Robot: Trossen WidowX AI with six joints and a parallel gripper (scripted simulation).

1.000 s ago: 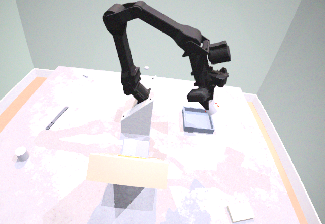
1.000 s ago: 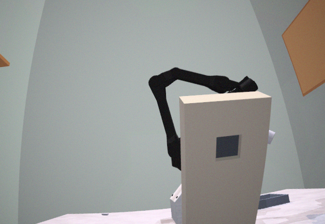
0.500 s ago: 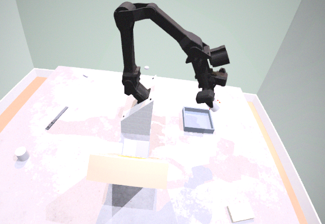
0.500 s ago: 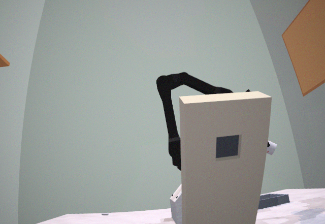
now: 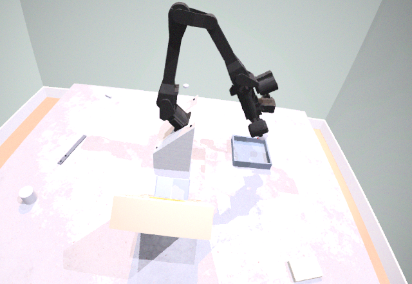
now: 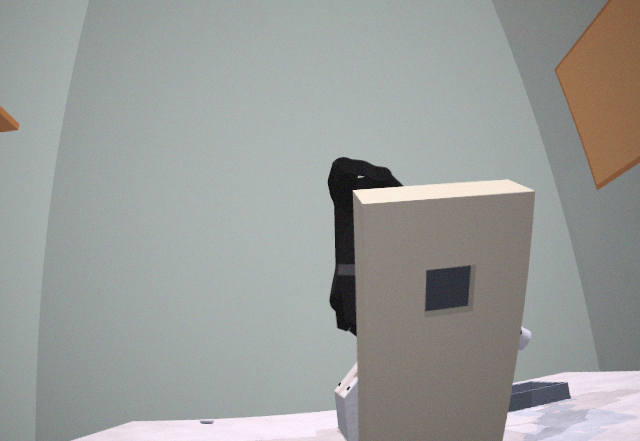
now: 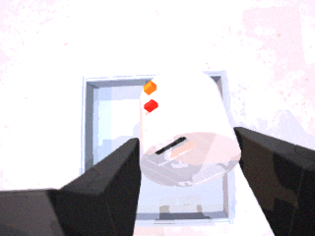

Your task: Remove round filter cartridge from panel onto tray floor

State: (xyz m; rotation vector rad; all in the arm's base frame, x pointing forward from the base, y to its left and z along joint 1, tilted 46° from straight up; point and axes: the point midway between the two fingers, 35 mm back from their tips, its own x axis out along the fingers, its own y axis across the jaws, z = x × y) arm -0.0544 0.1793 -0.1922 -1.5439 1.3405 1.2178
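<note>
Now: gripper tip 2 cm past the blue tray and 13 cm above it. Also, from my gripper tip: cream service panel (38 cm ahead, 25 cm to the right, 1 cm above); filter cartridge (right at my gripper tip); white pad (43 cm ahead, 16 cm to the left, 13 cm below).
</note>
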